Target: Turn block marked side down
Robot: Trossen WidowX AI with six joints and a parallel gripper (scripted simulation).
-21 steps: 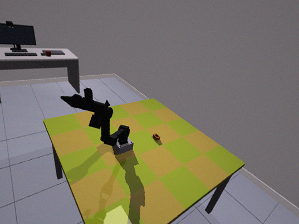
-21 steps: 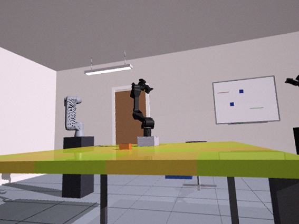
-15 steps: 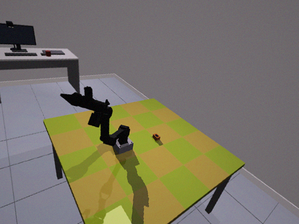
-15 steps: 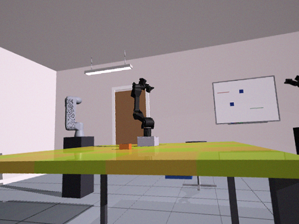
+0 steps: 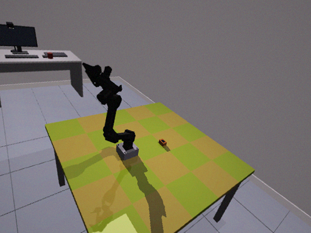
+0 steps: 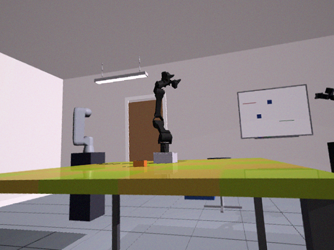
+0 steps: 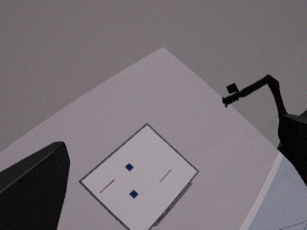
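The block is 67 cm below my gripper tip, 64 cm ahead of it and 6 cm to the right of it.
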